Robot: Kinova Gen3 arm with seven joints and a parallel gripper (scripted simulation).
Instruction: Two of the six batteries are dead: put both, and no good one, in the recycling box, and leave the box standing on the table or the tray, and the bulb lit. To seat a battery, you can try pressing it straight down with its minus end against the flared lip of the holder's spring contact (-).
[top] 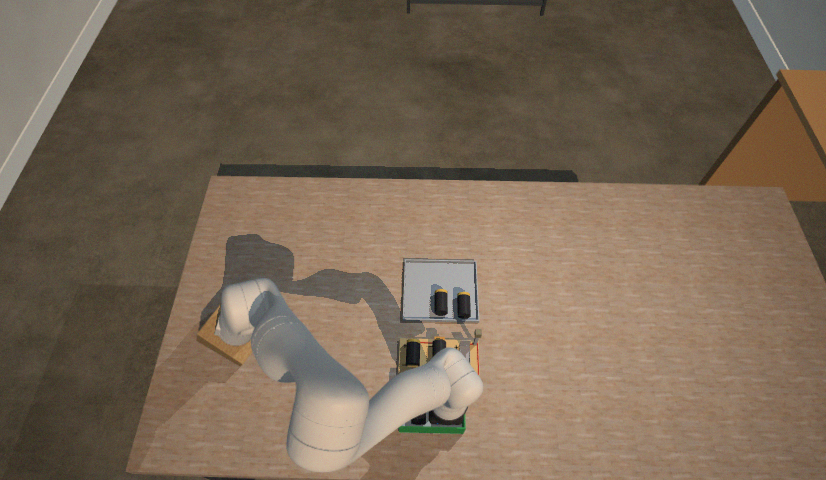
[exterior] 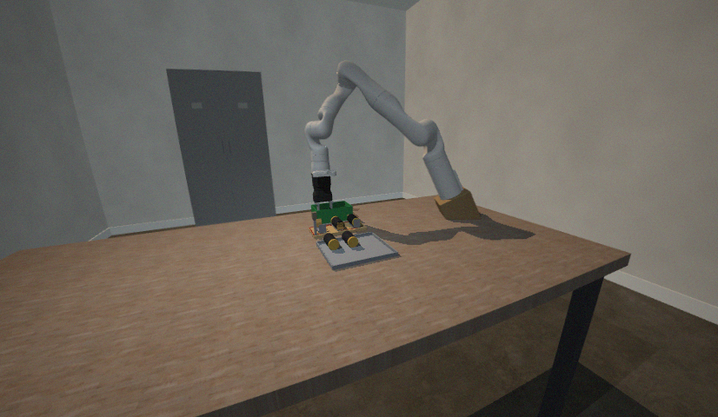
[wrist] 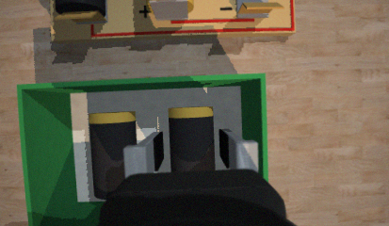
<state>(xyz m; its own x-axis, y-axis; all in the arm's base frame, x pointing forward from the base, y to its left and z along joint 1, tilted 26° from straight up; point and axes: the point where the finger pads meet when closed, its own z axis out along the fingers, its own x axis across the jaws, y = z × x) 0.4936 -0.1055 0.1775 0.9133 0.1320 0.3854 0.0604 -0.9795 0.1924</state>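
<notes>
The green recycling box is 30 mm behind my hand and 20 mm below it. Round my hand: grey tray 320 mm to the left, 30 mm below, 30 mm behind.
</notes>
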